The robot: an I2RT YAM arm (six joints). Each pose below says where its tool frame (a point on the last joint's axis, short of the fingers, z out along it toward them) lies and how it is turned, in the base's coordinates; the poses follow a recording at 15 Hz.
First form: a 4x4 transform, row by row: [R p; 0 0 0 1], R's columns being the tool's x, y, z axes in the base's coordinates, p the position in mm. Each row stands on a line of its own.
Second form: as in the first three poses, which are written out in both.
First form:
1:
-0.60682, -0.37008, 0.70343, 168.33
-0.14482, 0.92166, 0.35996, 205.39
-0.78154, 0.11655, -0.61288, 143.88
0, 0, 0, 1
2:
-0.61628, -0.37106, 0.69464, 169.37
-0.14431, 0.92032, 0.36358, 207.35
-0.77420, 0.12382, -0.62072, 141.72
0, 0, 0, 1
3:
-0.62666, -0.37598, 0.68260, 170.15
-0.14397, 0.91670, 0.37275, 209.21
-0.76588, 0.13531, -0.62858, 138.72
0, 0, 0, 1
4:
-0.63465, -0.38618, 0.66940, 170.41
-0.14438, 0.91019, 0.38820, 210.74
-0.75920, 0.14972, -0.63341, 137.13
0, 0, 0, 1
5:
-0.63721, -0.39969, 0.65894, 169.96
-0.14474, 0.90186, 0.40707, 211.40
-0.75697, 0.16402, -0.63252, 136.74
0, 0, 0, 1
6:
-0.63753, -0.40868, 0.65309, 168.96
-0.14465, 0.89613, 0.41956, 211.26
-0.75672, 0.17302, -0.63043, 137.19
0, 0, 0, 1
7:
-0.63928, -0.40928, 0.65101, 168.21
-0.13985, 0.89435, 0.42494, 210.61
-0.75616, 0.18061, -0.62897, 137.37
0, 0, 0, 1
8:
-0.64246, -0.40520, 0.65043, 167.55
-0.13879, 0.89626, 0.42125, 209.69
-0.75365, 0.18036, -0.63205, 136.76
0, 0, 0, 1
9:
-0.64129, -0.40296, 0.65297, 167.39
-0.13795, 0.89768, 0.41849, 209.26
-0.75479, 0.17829, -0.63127, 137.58
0, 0, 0, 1
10:
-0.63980, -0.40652, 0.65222, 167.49
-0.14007, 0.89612, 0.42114, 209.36
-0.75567, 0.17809, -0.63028, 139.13
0, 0, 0, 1
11:
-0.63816, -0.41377, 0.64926, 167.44
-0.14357, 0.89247, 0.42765, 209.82
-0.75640, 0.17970, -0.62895, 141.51
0, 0, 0, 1
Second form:
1: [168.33, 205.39, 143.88, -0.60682, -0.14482, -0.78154, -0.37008, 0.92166, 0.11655]
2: [169.37, 207.35, 141.72, -0.61628, -0.14431, -0.77420, -0.37106, 0.92032, 0.12382]
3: [170.15, 209.21, 138.72, -0.62666, -0.14397, -0.76588, -0.37598, 0.91670, 0.13531]
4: [170.41, 210.74, 137.13, -0.63465, -0.14438, -0.75920, -0.38618, 0.91019, 0.14972]
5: [169.96, 211.40, 136.74, -0.63721, -0.14474, -0.75697, -0.39969, 0.90186, 0.16402]
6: [168.96, 211.26, 137.19, -0.63753, -0.14465, -0.75672, -0.40868, 0.89613, 0.17302]
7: [168.21, 210.61, 137.37, -0.63928, -0.13985, -0.75616, -0.40928, 0.89435, 0.18061]
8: [167.55, 209.69, 136.76, -0.64246, -0.13879, -0.75365, -0.40520, 0.89626, 0.18036]
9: [167.39, 209.26, 137.58, -0.64129, -0.13795, -0.75479, -0.40296, 0.89768, 0.17829]
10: [167.49, 209.36, 139.13, -0.63980, -0.14007, -0.75567, -0.40652, 0.89612, 0.17809]
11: [167.44, 209.82, 141.51, -0.63816, -0.14357, -0.75640, -0.41377, 0.89247, 0.17970]
